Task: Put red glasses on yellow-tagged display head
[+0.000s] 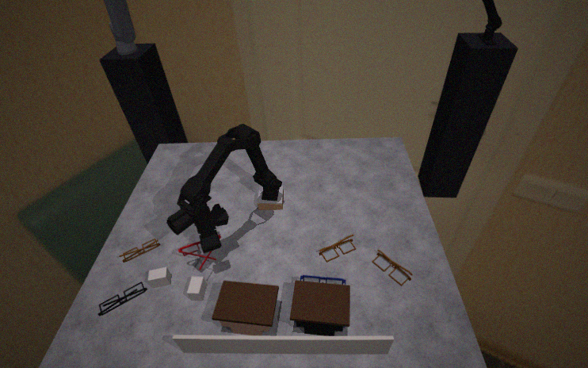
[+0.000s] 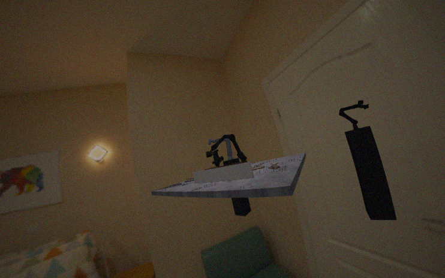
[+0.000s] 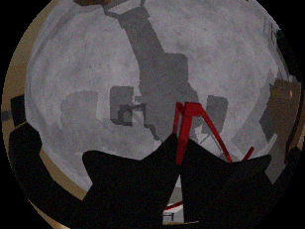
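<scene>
The grey peg lies 5 cm ahead of my gripper tip, 3 cm to the right of it and 4 cm below it. From my gripper tip the other things lie so: white board (33 cm ahead, 30 cm to the left, 1 cm below).
</scene>
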